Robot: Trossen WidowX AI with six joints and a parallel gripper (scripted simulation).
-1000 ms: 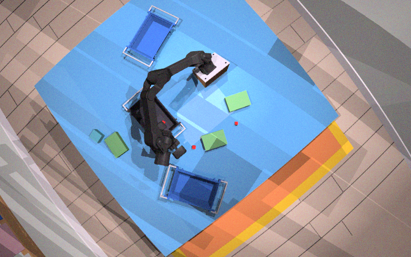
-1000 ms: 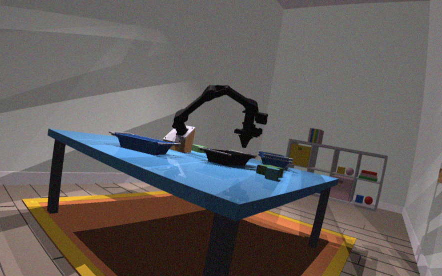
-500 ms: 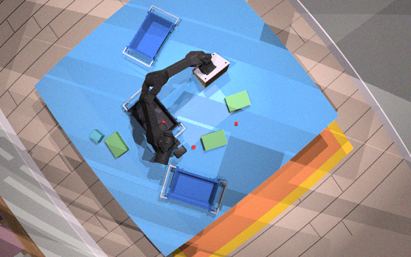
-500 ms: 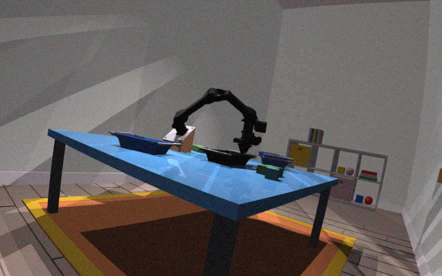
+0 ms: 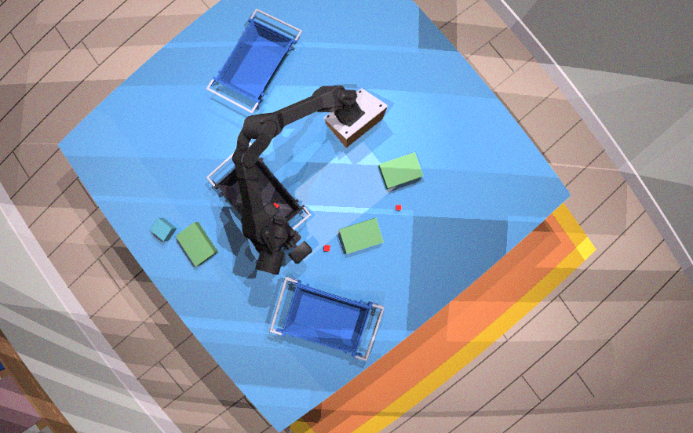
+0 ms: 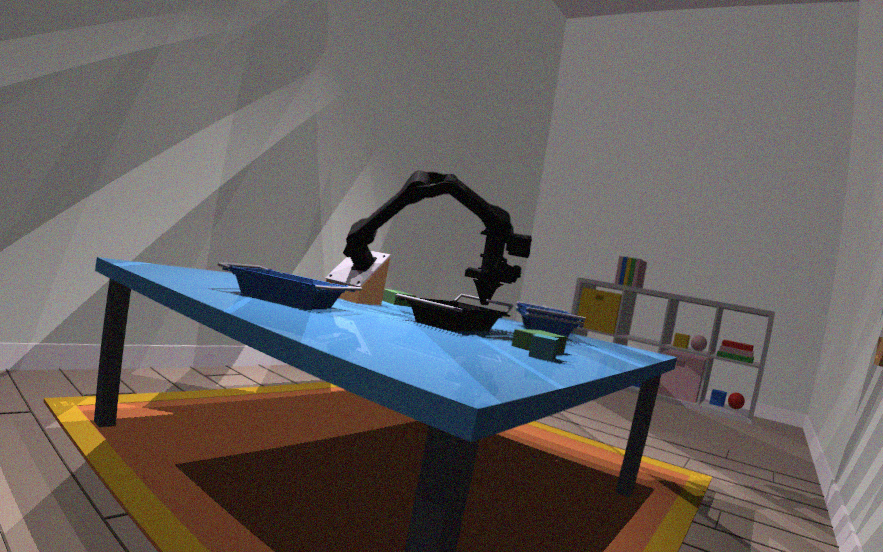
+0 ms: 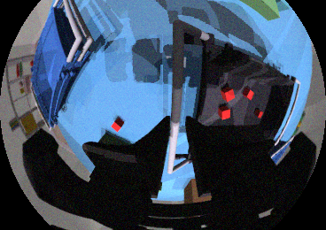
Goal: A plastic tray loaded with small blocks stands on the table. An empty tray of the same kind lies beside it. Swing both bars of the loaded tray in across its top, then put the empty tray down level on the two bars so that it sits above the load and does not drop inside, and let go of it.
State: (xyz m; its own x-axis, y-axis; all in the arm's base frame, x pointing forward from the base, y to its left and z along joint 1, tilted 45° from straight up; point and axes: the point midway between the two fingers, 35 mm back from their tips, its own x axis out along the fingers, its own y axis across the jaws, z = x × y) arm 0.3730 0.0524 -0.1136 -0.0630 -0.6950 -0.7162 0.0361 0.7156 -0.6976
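My gripper tip is 290 mm past the blue plastic tray, 480 mm to the left of it and 20 mm above it. From my gripper tip the other things lie so: teal cube (310 mm ahead, 290 mm to the right, 40 mm below).
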